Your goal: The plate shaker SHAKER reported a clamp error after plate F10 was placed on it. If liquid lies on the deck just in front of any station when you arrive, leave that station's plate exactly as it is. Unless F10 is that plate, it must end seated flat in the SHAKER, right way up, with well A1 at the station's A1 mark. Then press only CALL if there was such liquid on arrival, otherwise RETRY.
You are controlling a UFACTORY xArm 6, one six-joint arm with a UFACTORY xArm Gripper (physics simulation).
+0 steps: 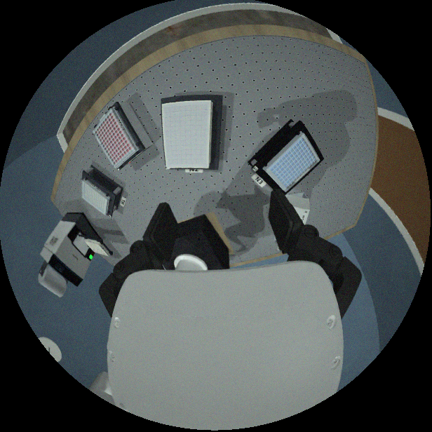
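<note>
My gripper is open and empty, high above the deck. A plate with red wells sits on a station at the left. A plate with blue wells lies in the lower right part of a black station, labelled N3. A white gridded block covers most of a dark station, labelled N2. A pale plate stands on a small dark station at the left. I cannot read F10, SHAKER, CALL, RETRY or any A1 mark, and cannot make out liquid on the deck.
A grey and black device with a green light stands at the lower left. A black box-like object with a white round part is between the fingers' bases. A white piece lies beside the right finger. A raised wooden edge runs behind the deck.
</note>
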